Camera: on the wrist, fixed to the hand. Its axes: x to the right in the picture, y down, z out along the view.
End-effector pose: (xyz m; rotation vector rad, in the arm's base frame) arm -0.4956 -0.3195 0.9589 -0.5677 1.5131 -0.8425
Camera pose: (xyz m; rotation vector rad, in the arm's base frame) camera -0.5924 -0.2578 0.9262 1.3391 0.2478 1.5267
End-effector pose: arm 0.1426 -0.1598 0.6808 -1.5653 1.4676 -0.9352
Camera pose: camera 0.0235 -0.1524 0.6798 1.1382 1.2371 1.2219
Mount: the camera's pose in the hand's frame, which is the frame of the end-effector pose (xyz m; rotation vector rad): -0.0148 0.0512 -0.1068 0.0462 -0.7184 3.0236
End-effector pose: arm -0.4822 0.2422 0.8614 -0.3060 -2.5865 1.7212
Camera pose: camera -0.4466 0.3561 0.8577 1.4994 -0.1927 -0.1186
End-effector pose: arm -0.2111 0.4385 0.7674 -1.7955 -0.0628 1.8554
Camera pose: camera -0.1297 0.3531 0.7490 -0.2933 -1.3475 -0.9825
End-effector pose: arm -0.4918 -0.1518 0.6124 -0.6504 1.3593 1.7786
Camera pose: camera -0.5326 -0.2636 0.6207 -1.6226 -0.4210 -1.0579
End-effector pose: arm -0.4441 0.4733 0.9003 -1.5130 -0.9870 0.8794
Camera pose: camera -0.3454 0.4154 0.8663 0.7974 -1.2257 -1.6940
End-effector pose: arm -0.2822 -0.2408 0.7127 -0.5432 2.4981 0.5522
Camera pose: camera -0.3375 -0.2454 0.8184 2.9267 0.4753 0.8953
